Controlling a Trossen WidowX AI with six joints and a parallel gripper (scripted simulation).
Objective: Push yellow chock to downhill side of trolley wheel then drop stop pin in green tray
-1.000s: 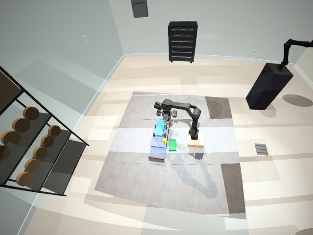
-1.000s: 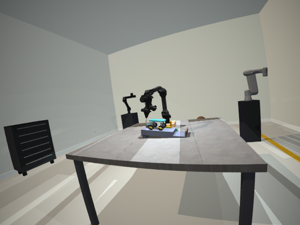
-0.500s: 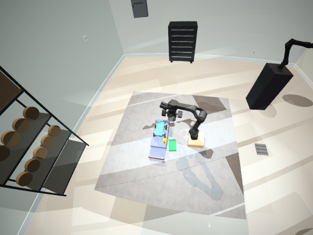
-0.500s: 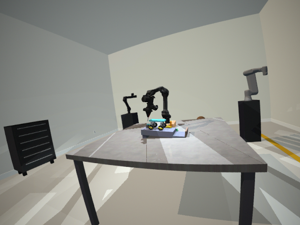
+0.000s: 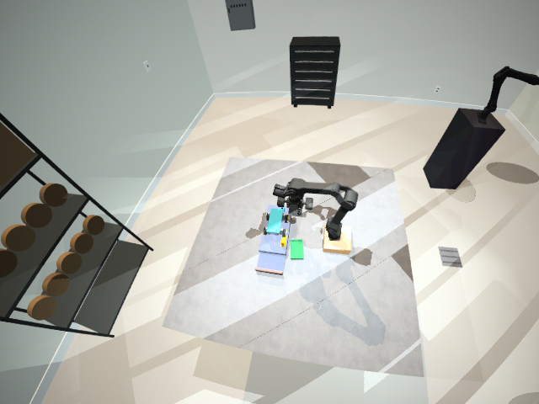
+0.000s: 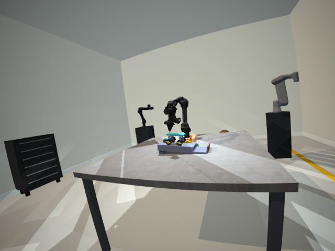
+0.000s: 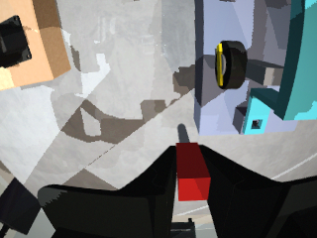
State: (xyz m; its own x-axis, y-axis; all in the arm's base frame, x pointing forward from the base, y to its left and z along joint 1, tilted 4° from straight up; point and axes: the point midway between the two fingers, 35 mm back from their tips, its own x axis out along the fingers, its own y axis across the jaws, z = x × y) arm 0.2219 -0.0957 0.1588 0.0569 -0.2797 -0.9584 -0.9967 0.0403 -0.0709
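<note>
The green tray is 20 mm behind my gripper tip, 190 mm to the left of it and 170 mm below it. The rest, counted from my gripper tip: trolley (110 mm ahead, 80 mm to the left, 60 mm below); then red-headed stop pin (right at my gripper tip); then blue-grey ramp (110 mm ahead, 90 mm to the left, 120 mm below).
</note>
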